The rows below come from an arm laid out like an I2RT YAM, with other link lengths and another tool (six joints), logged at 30 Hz.
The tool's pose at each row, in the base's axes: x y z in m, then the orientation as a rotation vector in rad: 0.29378 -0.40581 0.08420 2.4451 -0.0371 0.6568; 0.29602 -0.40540 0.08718 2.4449 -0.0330 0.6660; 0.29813 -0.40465 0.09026 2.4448 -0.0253 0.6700; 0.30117 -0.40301 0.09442 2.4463 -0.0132 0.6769; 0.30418 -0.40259 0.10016 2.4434 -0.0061 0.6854; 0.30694 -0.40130 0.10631 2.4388 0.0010 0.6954
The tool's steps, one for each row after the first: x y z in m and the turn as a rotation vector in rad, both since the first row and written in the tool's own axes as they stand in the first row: 0.00340 0.00090 -0.00131 0.0024 0.0073 -0.0003; 0.00677 0.00160 -0.00293 0.0045 0.0118 -0.0046; 0.01157 0.00200 -0.00539 0.0096 0.0190 -0.0108; 0.01693 0.00426 -0.00828 0.0099 0.0271 -0.0139; 0.02236 0.00608 -0.01206 0.0090 0.0365 -0.0168
